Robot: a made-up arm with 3 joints.
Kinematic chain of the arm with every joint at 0, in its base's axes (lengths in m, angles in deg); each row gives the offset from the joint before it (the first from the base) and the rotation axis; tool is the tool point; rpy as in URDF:
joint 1: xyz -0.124 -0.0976 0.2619 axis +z
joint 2: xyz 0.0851 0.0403 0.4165 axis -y
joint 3: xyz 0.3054 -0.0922 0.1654 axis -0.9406 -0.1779 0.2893
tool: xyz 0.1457 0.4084 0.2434 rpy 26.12 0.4 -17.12
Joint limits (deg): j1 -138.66..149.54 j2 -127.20..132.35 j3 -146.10..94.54
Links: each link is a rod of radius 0.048 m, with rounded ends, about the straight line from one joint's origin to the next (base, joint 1, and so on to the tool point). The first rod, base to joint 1, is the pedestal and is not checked.
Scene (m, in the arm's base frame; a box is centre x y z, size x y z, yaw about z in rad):
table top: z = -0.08
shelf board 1: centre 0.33 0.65 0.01 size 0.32 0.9 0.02 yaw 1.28
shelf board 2: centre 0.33 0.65 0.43 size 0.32 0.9 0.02 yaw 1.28
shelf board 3: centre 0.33 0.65 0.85 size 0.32 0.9 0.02 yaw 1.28
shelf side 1: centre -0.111 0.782 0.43 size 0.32 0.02 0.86 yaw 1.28
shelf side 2: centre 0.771 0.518 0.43 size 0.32 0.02 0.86 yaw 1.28
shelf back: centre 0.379 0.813 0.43 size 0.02 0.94 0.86 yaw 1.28
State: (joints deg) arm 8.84 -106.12 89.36
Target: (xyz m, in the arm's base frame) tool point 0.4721 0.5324 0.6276
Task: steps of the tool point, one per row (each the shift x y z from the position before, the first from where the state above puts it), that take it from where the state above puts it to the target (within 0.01 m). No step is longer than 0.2 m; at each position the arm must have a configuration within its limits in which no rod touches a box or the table.
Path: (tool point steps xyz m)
1: 0.1115 0.1003 -0.0678
2: 0.1455 0.0796 -0.0362
3: 0.1665 0.0525 0.0060
4: 0.1699 0.0210 0.0532
5: 0.1547 -0.0120 0.0989
6: 0.1218 -0.0440 0.1369
7: 0.0038 0.0778 0.0071
8: -0.0078 0.0738 -0.0141
9: -0.0220 0.0683 -0.0343

